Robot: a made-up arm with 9 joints.
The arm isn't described. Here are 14 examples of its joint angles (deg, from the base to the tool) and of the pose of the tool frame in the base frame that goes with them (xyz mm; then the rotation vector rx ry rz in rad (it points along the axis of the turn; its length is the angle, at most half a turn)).
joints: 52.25 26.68 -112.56 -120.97 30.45 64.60 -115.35 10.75 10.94
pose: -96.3 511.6 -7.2 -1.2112 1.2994 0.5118
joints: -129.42 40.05 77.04 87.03 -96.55 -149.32 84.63 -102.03 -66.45
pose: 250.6 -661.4 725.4 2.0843 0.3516 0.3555
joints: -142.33 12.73 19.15 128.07 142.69 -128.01 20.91 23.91 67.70
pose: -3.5 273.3 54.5 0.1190 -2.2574 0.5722
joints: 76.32 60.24 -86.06 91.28 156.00 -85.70 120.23 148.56 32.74
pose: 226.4 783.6 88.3 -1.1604 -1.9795 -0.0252
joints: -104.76 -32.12 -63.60 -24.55 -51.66 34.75 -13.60 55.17 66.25
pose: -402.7 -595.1 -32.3 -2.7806 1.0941 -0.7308
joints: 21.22 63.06 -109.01 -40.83 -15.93 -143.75 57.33 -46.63 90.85
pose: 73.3 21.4 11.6 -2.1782 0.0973 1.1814
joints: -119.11 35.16 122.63 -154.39 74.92 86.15 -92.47 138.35 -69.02
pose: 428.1 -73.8 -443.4 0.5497 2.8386 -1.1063
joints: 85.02 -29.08 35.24 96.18 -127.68 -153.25 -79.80 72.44 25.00
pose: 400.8 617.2 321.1 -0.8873 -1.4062 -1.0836
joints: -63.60 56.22 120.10 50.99 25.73 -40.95 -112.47 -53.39 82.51
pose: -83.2 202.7 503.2 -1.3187 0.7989 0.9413
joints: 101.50 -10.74 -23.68 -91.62 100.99 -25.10 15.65 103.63 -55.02
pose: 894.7 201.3 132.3 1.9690 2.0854 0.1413
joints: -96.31 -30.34 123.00 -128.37 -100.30 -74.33 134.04 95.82 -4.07
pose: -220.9 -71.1 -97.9 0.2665 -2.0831 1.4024
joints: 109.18 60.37 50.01 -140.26 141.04 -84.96 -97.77 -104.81 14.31
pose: 176.9 -14.7 -135.3 -1.4549 1.2228 -2.0380
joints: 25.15 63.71 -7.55 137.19 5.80 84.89 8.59 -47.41 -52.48
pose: 492.0 -105.2 434.6 2.7592 0.6424 0.7223
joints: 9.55 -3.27 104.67 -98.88 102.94 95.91 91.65 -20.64 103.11
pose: -79.5 -207.8 530.0 1.7872 -0.5340 0.4585
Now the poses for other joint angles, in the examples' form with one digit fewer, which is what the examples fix.
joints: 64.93 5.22 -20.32 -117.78 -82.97 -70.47 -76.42 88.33 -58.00
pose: 600 781 107 -0.764 -2.167 -0.681
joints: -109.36 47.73 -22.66 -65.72 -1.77 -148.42 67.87 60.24 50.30
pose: 317 -191 610 0.880 -0.924 -2.310
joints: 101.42 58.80 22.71 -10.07 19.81 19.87 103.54 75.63 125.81
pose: -393 -274 -235 -0.179 -1.306 1.984
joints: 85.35 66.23 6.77 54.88 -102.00 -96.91 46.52 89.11 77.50
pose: -27 825 245 -0.417 1.515 -0.562
